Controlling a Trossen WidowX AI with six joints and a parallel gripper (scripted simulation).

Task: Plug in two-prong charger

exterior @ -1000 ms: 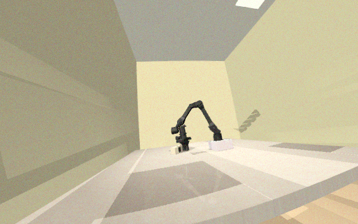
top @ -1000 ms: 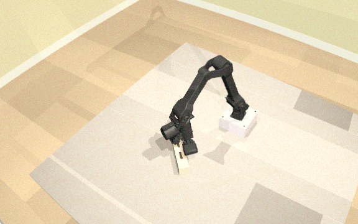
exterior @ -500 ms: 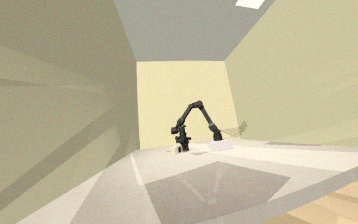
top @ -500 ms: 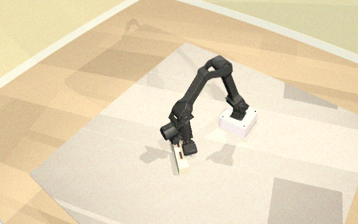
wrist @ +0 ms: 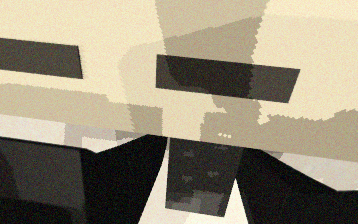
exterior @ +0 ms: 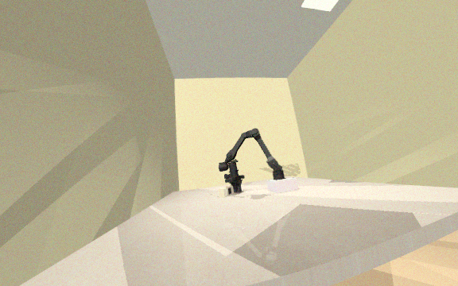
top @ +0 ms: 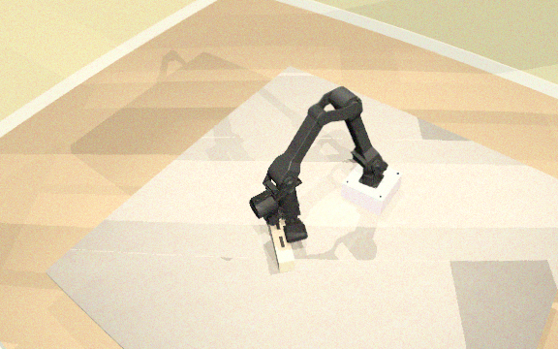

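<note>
Right now my gripper tip is 1 cm to the left of the charger, 1 cm below it and 1 cm short of it.
</note>
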